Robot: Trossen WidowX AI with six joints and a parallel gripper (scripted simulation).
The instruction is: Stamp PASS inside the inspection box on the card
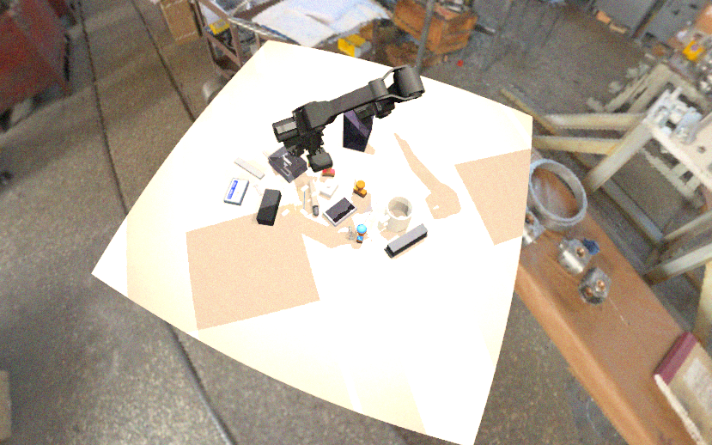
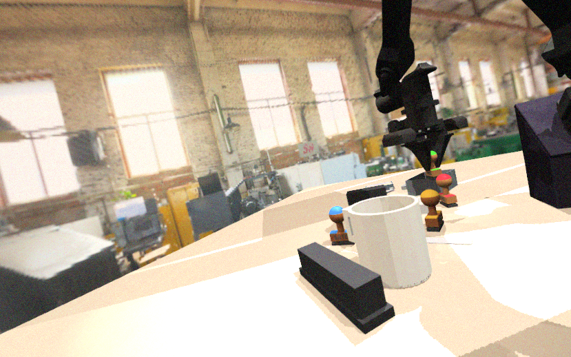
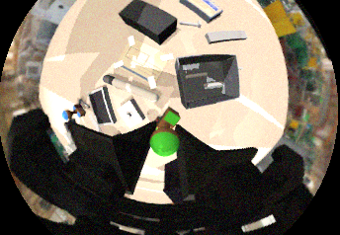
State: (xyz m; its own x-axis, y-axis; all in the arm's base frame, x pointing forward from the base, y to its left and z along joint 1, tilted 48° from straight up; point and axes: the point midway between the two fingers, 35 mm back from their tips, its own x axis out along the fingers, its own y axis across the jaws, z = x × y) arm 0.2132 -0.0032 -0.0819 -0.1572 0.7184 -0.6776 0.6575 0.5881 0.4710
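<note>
Right now the dark square ink pad is 14 cm to the left of my gripper tip, 9 cm ahead of it and 7 cm below it. Round my gripper tip: grey tray (10 cm to the right, 6 cm below, 1 cm ahead); then green-knobbed stamp (right at my gripper tip); then red-knobbed stamp (5 cm below, 4 cm to the left, 2 cm behind).
</note>
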